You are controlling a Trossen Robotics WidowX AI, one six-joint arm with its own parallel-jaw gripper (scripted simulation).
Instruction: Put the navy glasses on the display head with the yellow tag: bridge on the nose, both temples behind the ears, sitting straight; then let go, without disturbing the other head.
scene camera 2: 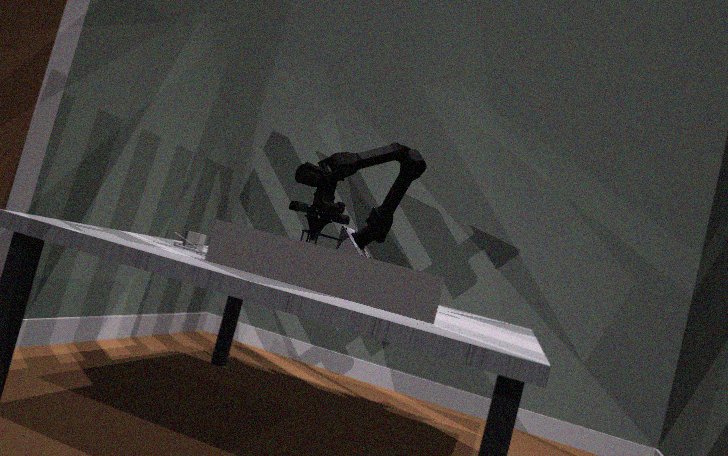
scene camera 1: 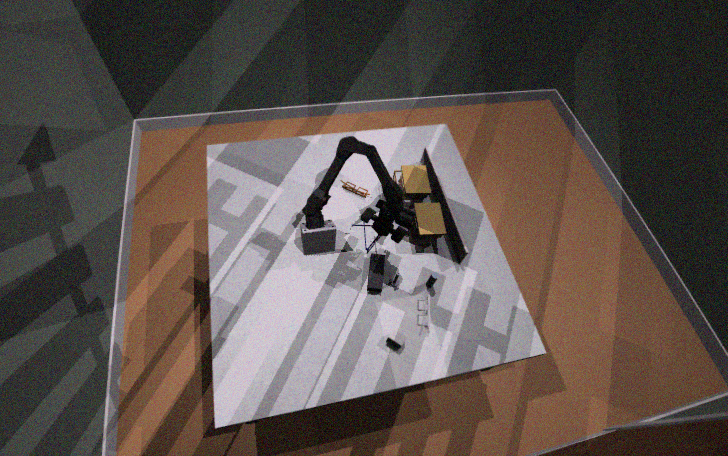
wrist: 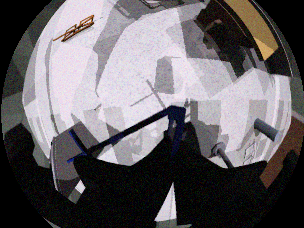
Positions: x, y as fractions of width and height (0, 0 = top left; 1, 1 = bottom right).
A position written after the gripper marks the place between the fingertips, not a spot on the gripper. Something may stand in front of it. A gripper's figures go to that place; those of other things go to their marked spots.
Labels:
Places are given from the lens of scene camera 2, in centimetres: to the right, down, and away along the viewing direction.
gripper (scene camera 2: 0.43, 0.53): -16, 4, 178
panel (scene camera 2: 0.56, 0.64): 9, 15, 132

